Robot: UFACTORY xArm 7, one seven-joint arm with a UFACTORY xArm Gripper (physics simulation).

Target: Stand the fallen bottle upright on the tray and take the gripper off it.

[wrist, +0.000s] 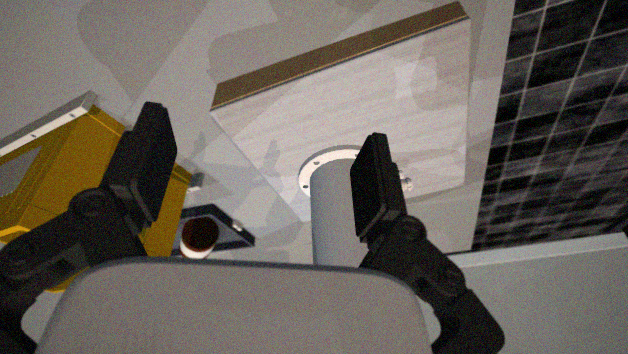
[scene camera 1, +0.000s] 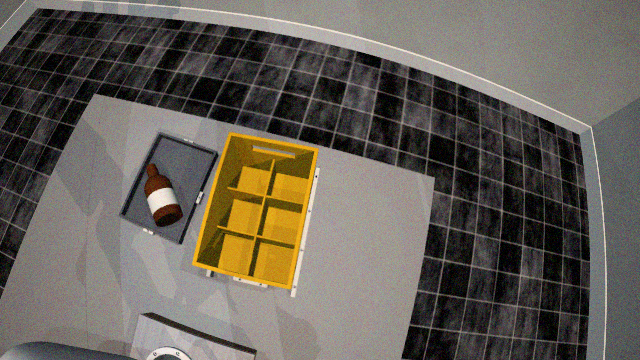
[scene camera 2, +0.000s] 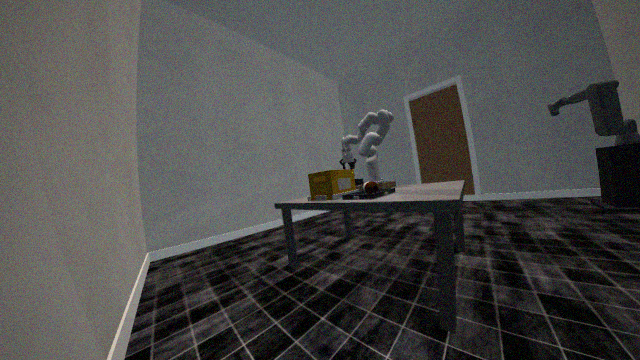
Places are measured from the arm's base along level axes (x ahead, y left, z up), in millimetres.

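Pixels of known places: gripper, fingertip midpoint: (wrist: 270,139); arm's base at its link origin: (wrist: 342,174).
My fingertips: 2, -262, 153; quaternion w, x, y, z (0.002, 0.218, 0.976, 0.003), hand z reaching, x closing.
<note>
For each thing: its top centre in the pictures, then the offset to it from my fingertips, as dx, dy, dz.
- brown bottle at its top centre: (scene camera 1: 153,187) (wrist: 193,260) (scene camera 2: 370,181) +368, +479, -126
- yellow crate at its top centre: (scene camera 1: 255,205) (wrist: 41,269) (scene camera 2: 331,171) +413, +209, -30
A brown bottle (scene camera 1: 162,199) (scene camera 2: 370,187) (wrist: 200,235) with a white label lies on its side in the dark shallow tray (scene camera 1: 186,152) (wrist: 231,236). In scene camera 1 its neck points to the back left and its base to the front right. In the wrist view its round base faces the camera, and the palm housing hides the rest. My gripper (scene camera 2: 348,165) (wrist: 270,139) is open and empty, fingers wide apart. It hangs above the table, near the yellow crate in scene camera 2, apart from the bottle. It does not show in scene camera 1.
A yellow crate (scene camera 1: 245,276) (scene camera 2: 318,186) (wrist: 95,145) with six compartments stands beside the tray, taller than it. White strips (scene camera 1: 306,232) run along its outer edges. The arm's pale mounting block (scene camera 1: 165,332) (wrist: 360,105) is at the near side. Another robot (scene camera 2: 605,110) stands far right.
</note>
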